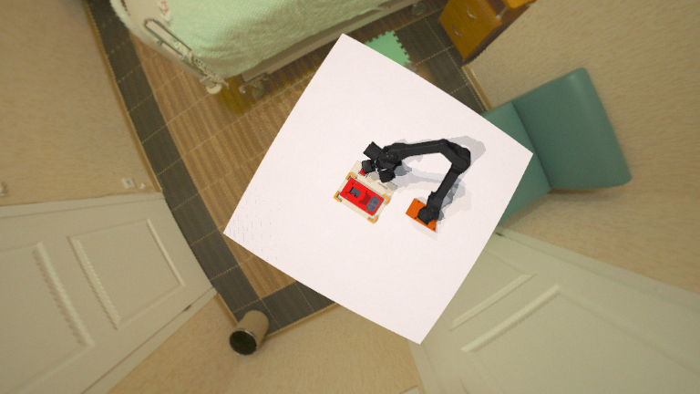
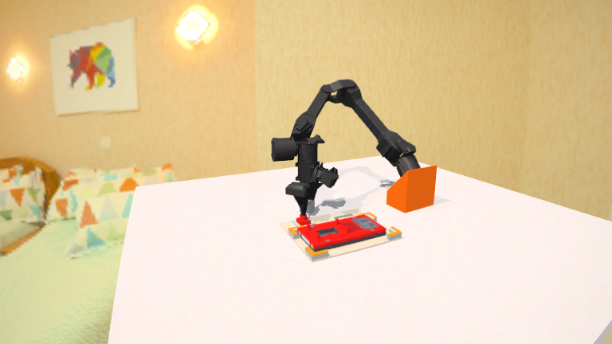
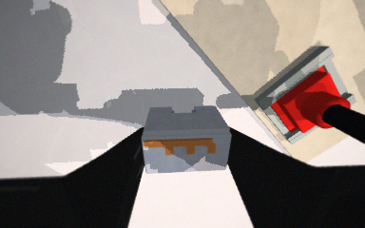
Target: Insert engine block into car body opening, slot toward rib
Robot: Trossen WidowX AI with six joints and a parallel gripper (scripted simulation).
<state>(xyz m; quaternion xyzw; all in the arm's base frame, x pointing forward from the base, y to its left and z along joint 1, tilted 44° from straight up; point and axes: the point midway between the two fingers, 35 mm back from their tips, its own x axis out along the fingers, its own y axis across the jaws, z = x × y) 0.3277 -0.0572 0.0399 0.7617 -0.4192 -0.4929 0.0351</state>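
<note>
My gripper tip is right at the grey engine block.
</note>
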